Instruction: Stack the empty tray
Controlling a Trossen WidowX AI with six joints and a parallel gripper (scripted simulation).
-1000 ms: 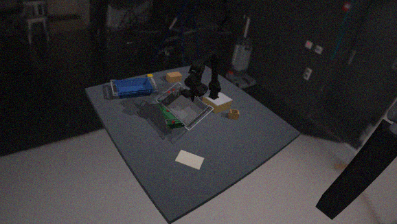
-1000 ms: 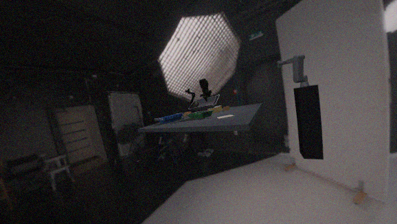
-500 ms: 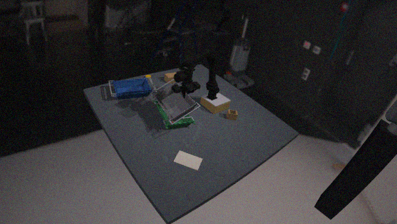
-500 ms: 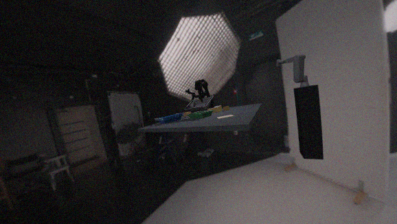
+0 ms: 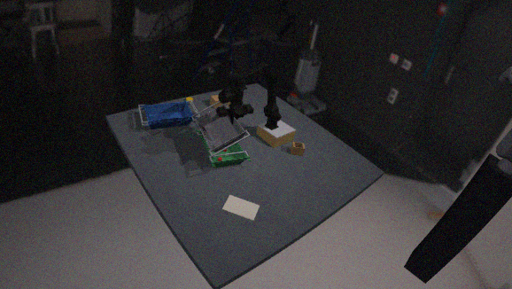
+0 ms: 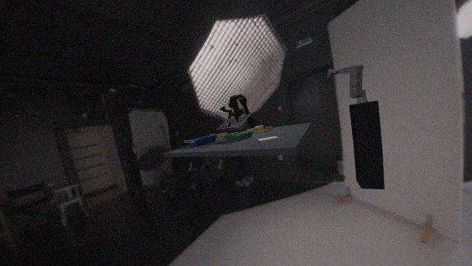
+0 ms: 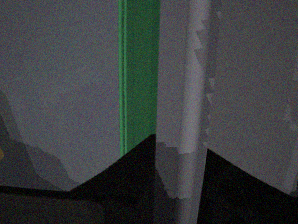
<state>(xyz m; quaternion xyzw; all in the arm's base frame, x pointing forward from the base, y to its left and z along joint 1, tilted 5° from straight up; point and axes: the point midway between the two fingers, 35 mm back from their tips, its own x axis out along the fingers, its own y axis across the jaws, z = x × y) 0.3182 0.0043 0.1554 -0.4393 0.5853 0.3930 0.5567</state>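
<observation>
The grey tray is 8 cm ahead of my gripper tip, 3 cm to the right of it and 1 cm below it. From my gripper tip the other things lie so: white card 22 cm ahead, 35 cm to the left, 18 cm below; then small tan box 35 cm behind, 22 cm to the left, 16 cm below.
</observation>
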